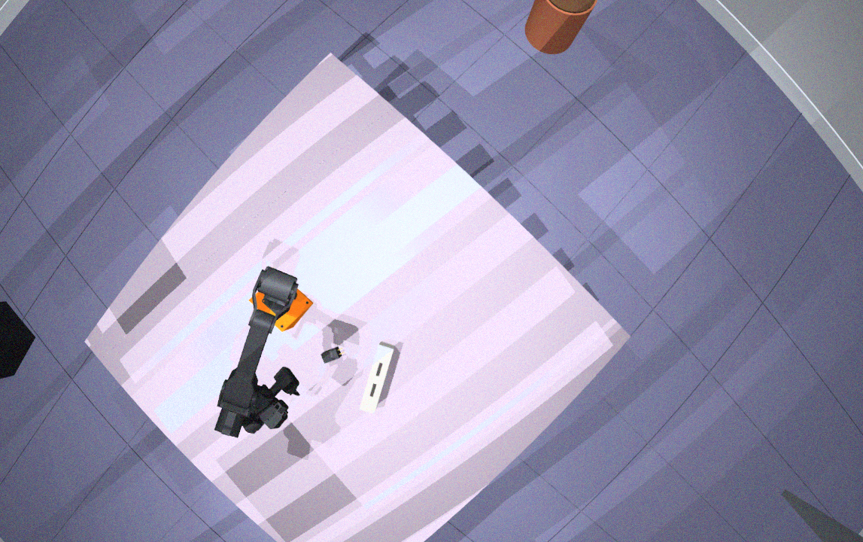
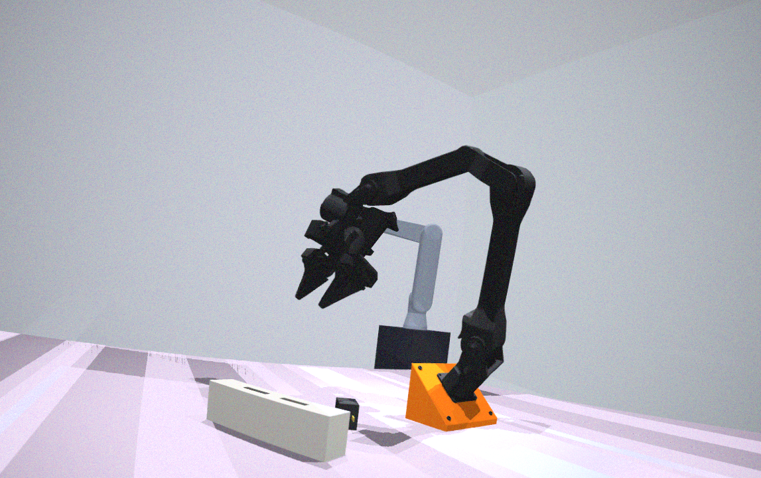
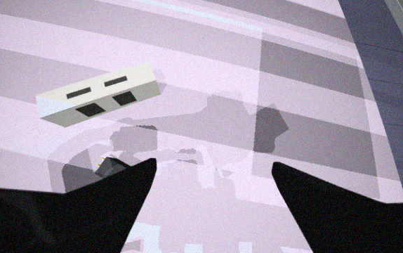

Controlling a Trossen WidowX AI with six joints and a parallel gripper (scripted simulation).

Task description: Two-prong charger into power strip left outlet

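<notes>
The two-prong charger lies 160 mm below my gripper tip and 150 mm to the left of it.
</notes>
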